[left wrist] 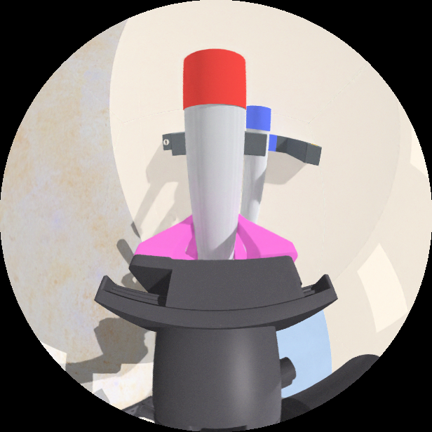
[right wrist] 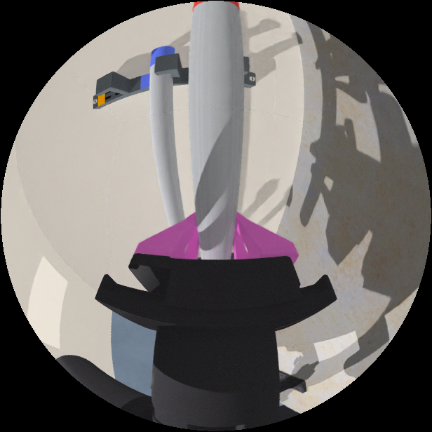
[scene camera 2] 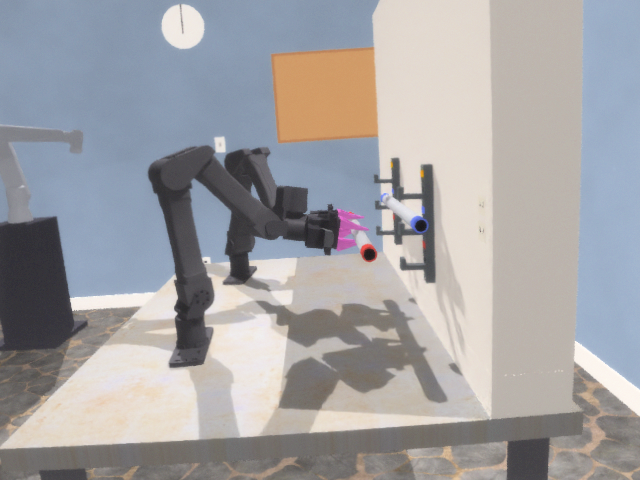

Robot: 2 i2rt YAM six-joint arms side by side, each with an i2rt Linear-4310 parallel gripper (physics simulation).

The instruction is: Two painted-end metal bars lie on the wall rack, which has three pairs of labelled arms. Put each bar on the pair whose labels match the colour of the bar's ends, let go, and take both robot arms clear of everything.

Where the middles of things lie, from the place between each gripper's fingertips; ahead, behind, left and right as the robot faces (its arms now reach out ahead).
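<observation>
The red-ended bar (right wrist: 215,75) gives me a reference for my left hand, which is 14 cm to the left of it and 2 cm past it. Then there is the blue-ended bar (right wrist: 160,86), and from my left hand I find it 8 cm ahead, 14 cm to the right and 5 cm above.
For my right hand the blue-ended bar is 5 cm to the left of it, 9 cm ahead of it and 5 cm above it. The red-ended bar is 4 cm to the left of my right hand and 2 cm behind it.
</observation>
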